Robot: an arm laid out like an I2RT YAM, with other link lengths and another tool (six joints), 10 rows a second.
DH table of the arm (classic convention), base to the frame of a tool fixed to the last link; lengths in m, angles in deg. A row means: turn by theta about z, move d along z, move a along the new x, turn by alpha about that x. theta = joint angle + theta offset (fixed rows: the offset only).
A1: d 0.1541; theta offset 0; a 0.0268; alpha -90
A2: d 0; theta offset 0; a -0.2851; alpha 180
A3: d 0; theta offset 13.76; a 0.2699; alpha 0
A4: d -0.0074; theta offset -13.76; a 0.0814; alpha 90
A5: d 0.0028; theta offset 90; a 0; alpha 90
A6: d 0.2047; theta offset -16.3; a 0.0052; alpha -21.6
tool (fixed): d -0.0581; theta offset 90; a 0; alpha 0
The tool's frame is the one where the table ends.
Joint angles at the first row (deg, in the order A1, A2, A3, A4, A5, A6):
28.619 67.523 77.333 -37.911 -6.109 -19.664
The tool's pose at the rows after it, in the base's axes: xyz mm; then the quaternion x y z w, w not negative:
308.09 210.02 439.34 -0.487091 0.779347 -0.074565 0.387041
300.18 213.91 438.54 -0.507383 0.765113 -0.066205 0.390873
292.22 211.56 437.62 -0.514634 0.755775 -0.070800 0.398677
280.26 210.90 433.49 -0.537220 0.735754 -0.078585 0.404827
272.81 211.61 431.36 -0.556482 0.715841 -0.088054 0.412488
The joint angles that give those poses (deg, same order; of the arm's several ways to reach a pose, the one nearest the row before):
28.652 66.383 77.073 -37.413 -7.788 -21.037
28.652 65.615 76.354 -37.446 -10.382 -22.601
28.652 63.709 74.541 -36.794 -10.893 -23.917
28.651 61.573 72.450 -36.704 -12.503 -27.154
28.636 60.313 71.102 -36.262 -13.810 -30.279

